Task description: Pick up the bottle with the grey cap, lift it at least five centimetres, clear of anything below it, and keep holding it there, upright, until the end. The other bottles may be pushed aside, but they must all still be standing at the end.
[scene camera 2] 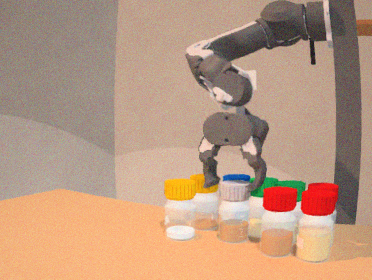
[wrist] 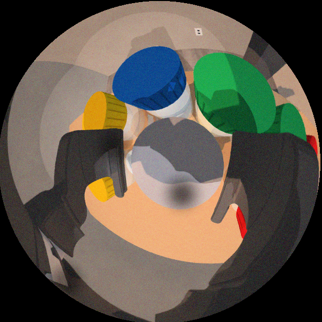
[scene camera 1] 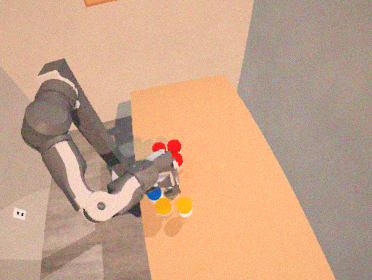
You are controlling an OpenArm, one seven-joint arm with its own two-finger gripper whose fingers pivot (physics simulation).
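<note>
The bottle with the grey cap (scene camera 2: 234,215) (wrist: 177,165) stands upright on the table in the middle of the group; in scene camera 1 the gripper largely hides it. My gripper (scene camera 2: 233,187) (wrist: 168,170) points down above it and is open, with one finger on each side of the grey cap. In scene camera 2 the fingertips show at about cap height, with a gap at the left; contact with the cap cannot be made out. The left finger overlaps the rear yellow cap in scene camera 2, and the right finger overlaps the nearer green cap.
A blue-capped bottle (scene camera 1: 154,194) (wrist: 152,80) stands behind. Two yellow-capped bottles (scene camera 1: 184,205) (scene camera 2: 180,190) stand left, two green-capped (scene camera 2: 262,186) (wrist: 230,90) behind right, and three red-capped (scene camera 1: 174,146) (scene camera 2: 279,199) right. All stand upright on the orange table (scene camera 1: 220,165).
</note>
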